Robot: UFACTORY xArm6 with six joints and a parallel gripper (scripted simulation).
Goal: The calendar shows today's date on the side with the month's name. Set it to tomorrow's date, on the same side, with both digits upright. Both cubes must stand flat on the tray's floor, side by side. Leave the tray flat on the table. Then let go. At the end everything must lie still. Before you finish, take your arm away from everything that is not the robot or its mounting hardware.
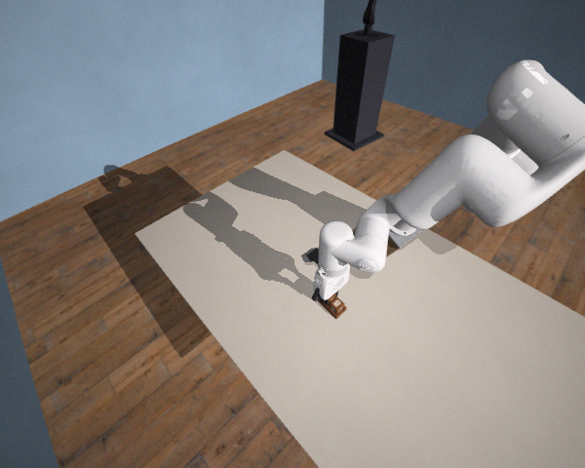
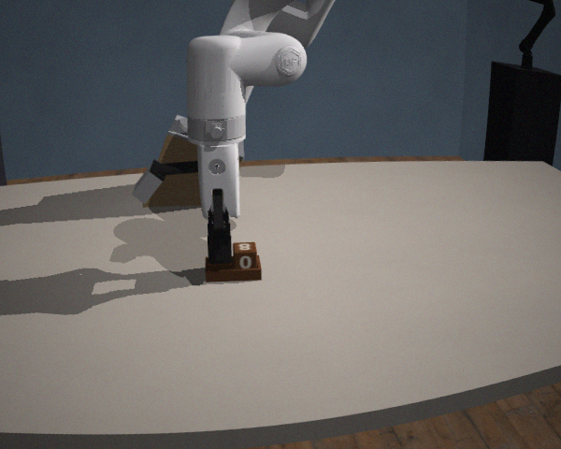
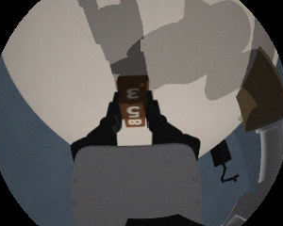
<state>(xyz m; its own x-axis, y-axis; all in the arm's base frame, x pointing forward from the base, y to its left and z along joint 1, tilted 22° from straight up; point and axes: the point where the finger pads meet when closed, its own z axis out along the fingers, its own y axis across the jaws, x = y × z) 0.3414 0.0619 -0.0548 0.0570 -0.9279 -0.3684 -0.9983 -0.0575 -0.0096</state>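
My gripper is now 1 cm above the brown digit cube. Round my hand: brown cube: 3 cm to the left, 2 cm below; then brown calendar tray: 2 cm to the left, 4 cm below.
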